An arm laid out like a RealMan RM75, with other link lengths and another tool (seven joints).
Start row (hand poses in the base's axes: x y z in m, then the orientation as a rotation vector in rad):
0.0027, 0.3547, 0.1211, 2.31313, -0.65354, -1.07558
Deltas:
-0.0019, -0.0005, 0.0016, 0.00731, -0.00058, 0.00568
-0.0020, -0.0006, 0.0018, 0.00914, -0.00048, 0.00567
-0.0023, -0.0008, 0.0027, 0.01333, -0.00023, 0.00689
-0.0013, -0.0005, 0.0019, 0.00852, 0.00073, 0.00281
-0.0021, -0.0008, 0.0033, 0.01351, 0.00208, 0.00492
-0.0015, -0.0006, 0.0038, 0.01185, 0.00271, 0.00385
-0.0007, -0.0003, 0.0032, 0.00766, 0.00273, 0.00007
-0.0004, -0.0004, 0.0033, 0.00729, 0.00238, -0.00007
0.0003, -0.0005, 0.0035, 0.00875, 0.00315, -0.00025
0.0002, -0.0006, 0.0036, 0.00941, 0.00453, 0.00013
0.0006, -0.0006, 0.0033, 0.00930, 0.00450, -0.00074
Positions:
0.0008, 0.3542, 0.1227, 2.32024, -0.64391, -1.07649
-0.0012, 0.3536, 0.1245, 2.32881, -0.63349, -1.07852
-0.0035, 0.3528, 0.1272, 2.34083, -0.61974, -1.08258
-0.0048, 0.3523, 0.1291, 2.34778, -0.61255, -1.08684
-0.0069, 0.3515, 0.1324, 2.35816, -0.60017, -1.09440
-0.0084, 0.3509, 0.1362, 2.36659, -0.58951, -1.10221
-0.0091, 0.3506, 0.1394, 2.37124, -0.58525, -1.10941
-0.0095, 0.3502, 0.1427, 2.37579, -0.58143, -1.11608
-0.0092, 0.3497, 0.1462, 2.38102, -0.57692, -1.12450
-0.0090, 0.3491, 0.1498, 2.38584, -0.57116, -1.13469
-0.0084, 0.3485, 0.1531, 2.39053, -0.56651, -1.14517

